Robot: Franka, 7 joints.
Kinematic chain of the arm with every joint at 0, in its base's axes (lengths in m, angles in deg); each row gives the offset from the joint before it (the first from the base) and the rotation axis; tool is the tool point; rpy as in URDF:
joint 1: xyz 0 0 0.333 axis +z
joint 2: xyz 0 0 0 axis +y
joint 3: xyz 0 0 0.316 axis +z
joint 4: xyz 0.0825 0 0 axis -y
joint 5: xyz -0.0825 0 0.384 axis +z
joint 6: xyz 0 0 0 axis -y
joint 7: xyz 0.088 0 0 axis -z
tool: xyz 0 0 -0.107 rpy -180 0 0
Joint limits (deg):
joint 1: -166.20..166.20
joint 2: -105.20..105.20
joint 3: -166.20..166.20
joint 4: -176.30..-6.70
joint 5: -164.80..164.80
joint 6: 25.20..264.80
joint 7: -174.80..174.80
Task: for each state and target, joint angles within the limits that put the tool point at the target. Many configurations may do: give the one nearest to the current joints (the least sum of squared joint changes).
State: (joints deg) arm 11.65 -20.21 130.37 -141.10 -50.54 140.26 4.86
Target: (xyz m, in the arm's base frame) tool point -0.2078 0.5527 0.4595
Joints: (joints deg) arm -3.52 -5.78 112.83 -117.28 -50.51 140.83 4.86
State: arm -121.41 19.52 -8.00 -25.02 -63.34 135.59 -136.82
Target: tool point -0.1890 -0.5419 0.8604
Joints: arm -108.03 5.13 4.20 -64.84 -56.41 114.66 -136.82
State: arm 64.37 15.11 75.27 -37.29 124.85 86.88 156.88
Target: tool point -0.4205 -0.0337 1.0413
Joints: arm 65.72 -12.11 85.97 -49.39 124.23 98.82 156.88
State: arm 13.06 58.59 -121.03 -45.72 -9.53 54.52 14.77
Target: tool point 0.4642 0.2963 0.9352
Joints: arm 48.63 54.68 -134.41 -18.19 -16.61 100.17 14.77
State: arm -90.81 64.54 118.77 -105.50 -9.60 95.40 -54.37
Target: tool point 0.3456 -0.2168 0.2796
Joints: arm -117.29 63.02 85.98 -129.00 -16.38 78.74 -54.37
